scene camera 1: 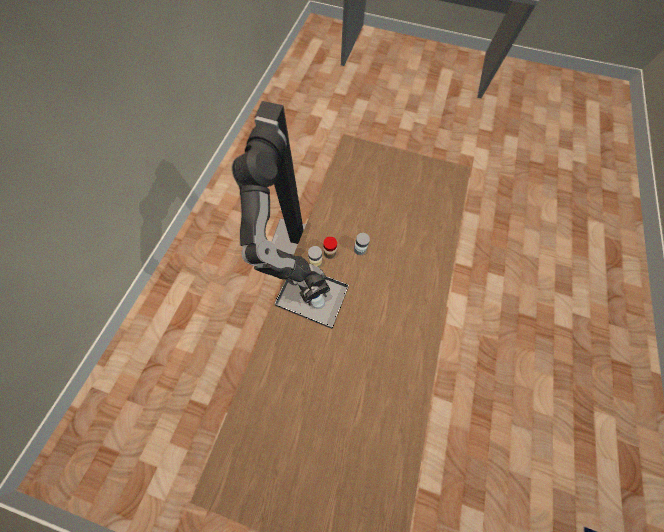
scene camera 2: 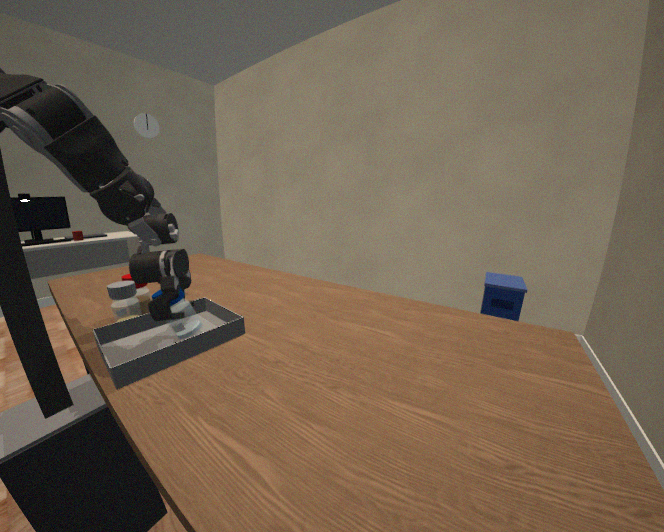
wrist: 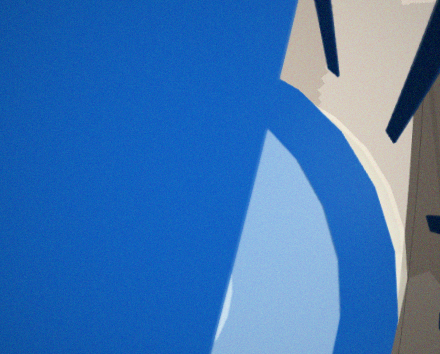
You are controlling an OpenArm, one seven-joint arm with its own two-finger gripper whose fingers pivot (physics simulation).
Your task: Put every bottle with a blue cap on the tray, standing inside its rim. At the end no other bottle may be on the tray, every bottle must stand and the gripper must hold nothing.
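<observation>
My gripper (scene camera 1: pixel 314 292) (scene camera 2: pixel 169 308) is shut on the blue-capped bottle and holds it over the tray, inside the rim. The bottle's clear body shows in scene camera 2, leaning, its base low near the tray floor; contact is unclear. Its blue cap (scene camera 2: pixel 160 295) (wrist: pixel 125 175) fills much of the wrist view. The grey tray (scene camera 1: pixel 327 315) (scene camera 2: pixel 160 357) lies near the table edge. A grey-capped bottle (scene camera 1: pixel 314 254) (scene camera 2: pixel 121 289) and a red-capped bottle (scene camera 1: pixel 330 245) (scene camera 2: pixel 130 277) stand beyond the tray. Another grey-capped bottle (scene camera 1: pixel 361 242) stands farther off, hidden in scene camera 2.
The grey-capped and red-capped bottles stand close together, near the tray's back side and under the forearm. The arm's black post (scene camera 1: pixel 288 182) (scene camera 2: pixel 33 332) rises beside the table edge. A blue bin (scene camera 2: pixel 502 296) stands beyond the table.
</observation>
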